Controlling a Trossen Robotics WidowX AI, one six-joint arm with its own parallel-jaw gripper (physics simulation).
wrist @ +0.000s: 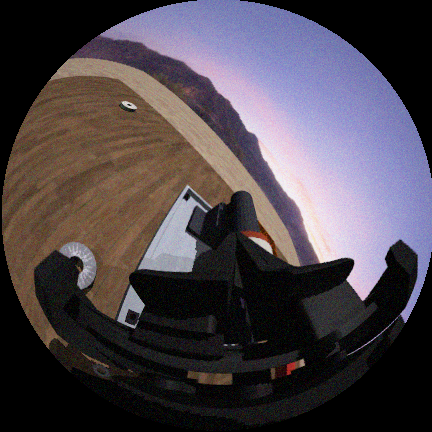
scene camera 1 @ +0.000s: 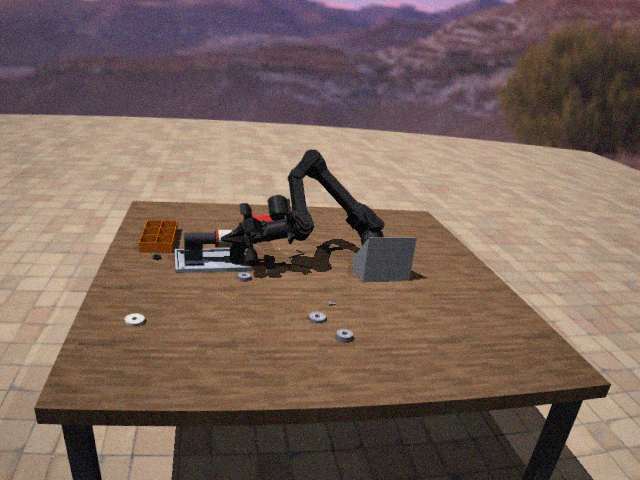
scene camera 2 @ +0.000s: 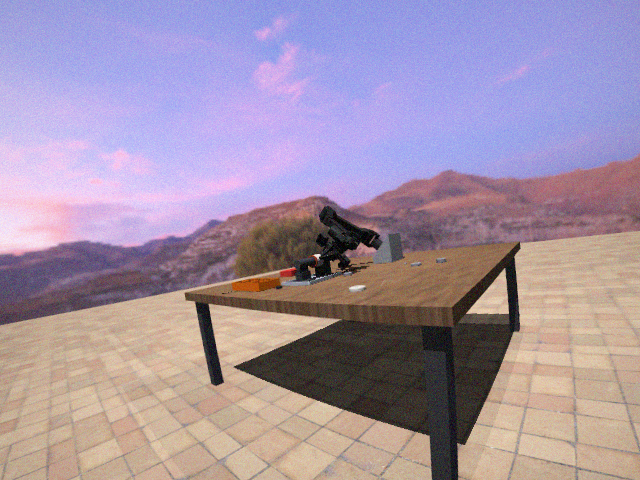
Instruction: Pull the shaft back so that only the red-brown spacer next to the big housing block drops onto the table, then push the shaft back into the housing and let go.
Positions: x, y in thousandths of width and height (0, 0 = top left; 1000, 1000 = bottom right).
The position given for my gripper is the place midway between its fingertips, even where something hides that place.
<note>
I see my gripper (scene camera 1: 346, 499), an orange compartment tray (scene camera 1: 248, 493) and a grey baseplate (scene camera 1: 302, 539).
My gripper is seen too in the wrist view (wrist: 543, 547) and in scene camera 2 (scene camera 2: 499, 539). The grey baseplate shows as well in the wrist view (wrist: 441, 536) and in scene camera 2 (scene camera 2: 474, 576).
</note>
